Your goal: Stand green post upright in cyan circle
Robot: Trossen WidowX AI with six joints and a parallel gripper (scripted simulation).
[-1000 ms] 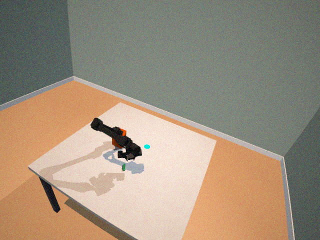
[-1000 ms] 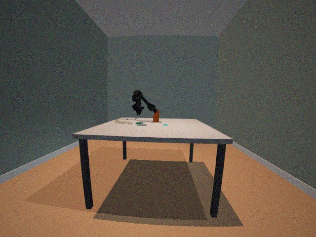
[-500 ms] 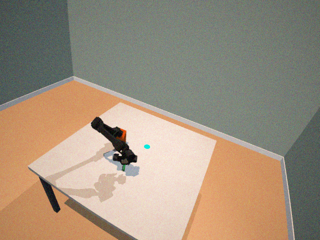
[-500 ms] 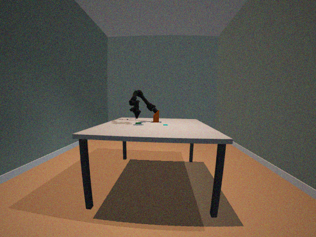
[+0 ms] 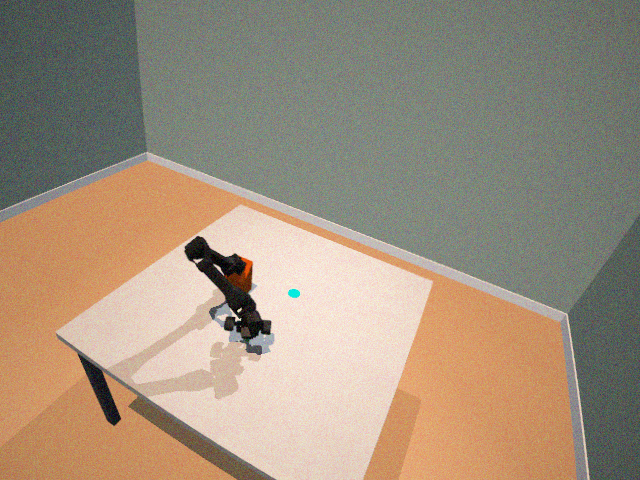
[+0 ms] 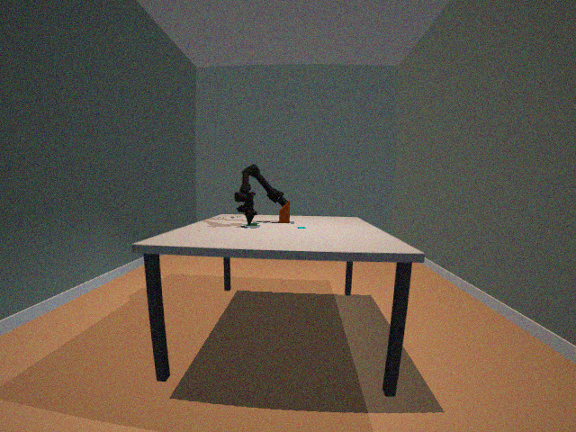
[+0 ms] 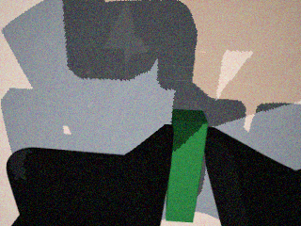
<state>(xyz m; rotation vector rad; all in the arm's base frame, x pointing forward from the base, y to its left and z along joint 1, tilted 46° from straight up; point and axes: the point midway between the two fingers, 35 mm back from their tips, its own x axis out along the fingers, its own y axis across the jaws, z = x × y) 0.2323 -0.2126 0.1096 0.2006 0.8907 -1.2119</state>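
The cyan circle is 10 mm ahead of my gripper tip, 360 mm to the left of it and 10 mm below it. The rest, counted from my gripper tip: green post 10 mm behind, 20 mm to the left.
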